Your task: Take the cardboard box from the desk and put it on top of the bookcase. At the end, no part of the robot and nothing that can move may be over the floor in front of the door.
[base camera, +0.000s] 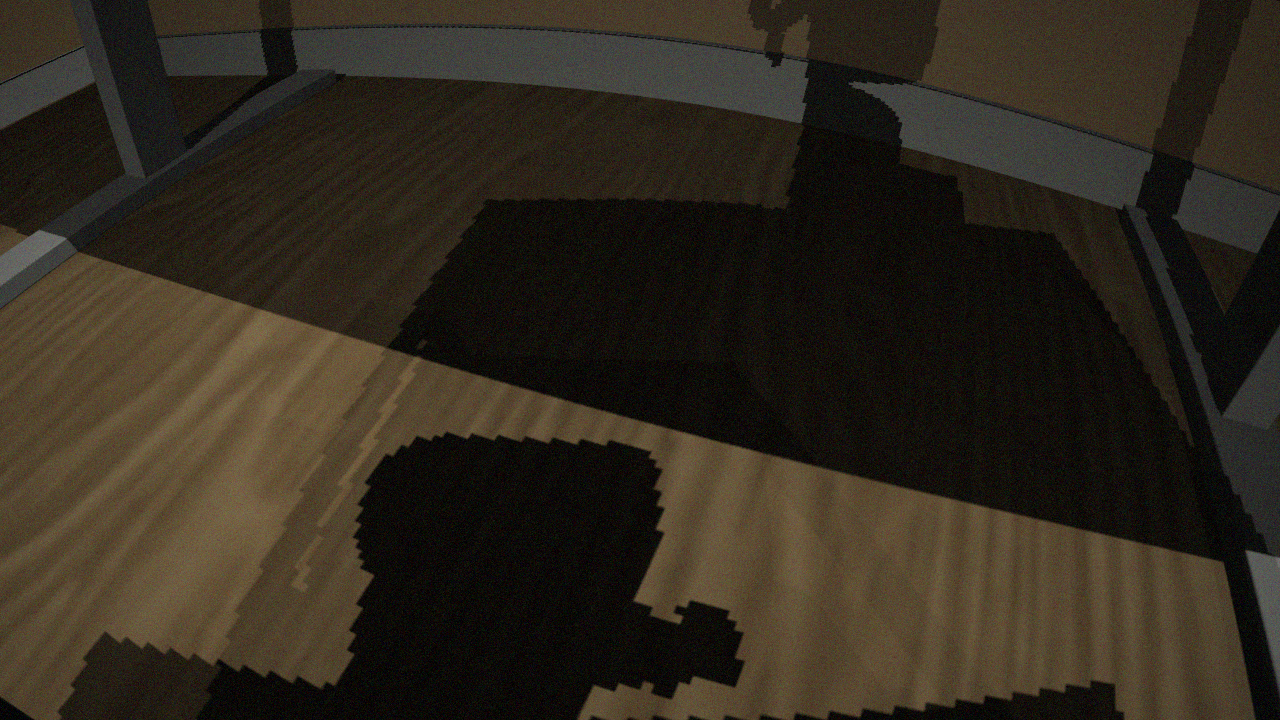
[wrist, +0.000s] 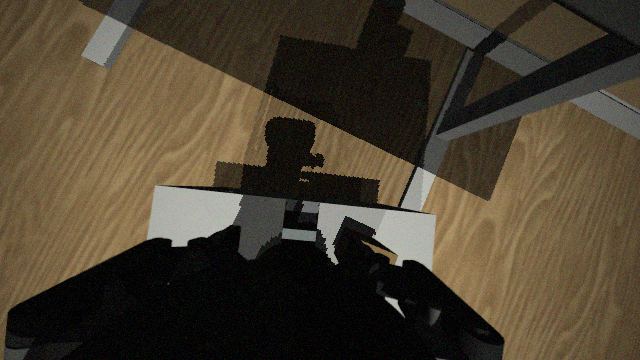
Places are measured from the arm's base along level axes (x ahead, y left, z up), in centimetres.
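Pixels of known places: gripper, fingertip midpoint: [wrist: 294, 243].
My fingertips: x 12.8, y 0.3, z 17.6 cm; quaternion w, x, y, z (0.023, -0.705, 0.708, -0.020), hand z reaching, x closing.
Observation:
Behind a point stands the place of what it marks.
Of the desk I see only its grey legs and feet: a left leg [base camera: 122, 90] @[x 82.3, y 64.9, z -24.9 cm] with its foot [base camera: 33, 252] [wrist: 105, 38], and a right foot [wrist: 422, 187] [base camera: 1254, 416] @[x 42.1, y -50.6, z -36.1 cm] with a slanted bar [wrist: 501, 105] @[x 44.3, y -48.2, z -12.0 cm]. The desk's wide dark shadow [base camera: 795, 347] @[x 53.1, y -11.6, z -39.7 cm] [wrist: 349, 85] @[x 59.2, y -12.9, z -39.7 cm] lies on the floor. My gripper [wrist: 294, 243] @[x 12.8, y 0.3, z 17.6 cm] is open and empty. It points down over my white base top [wrist: 189, 214], and its dark body fills the bottom of the wrist view.
Wood floor [base camera: 152, 446] @[x 39.6, y 36.6, z -39.7 cm] [wrist: 154, 116] @[x 37.1, y 56.3, z -39.7 cm] lies all around. A grey skirting board [base camera: 597, 60] @[x 106.6, y 7.3, z -35.0 cm] and a brown wall run along the back behind the desk legs. My own shadow [base camera: 508, 554] @[x 33.9, y 6.9, z -39.7 cm] falls on the floor in front of the base.

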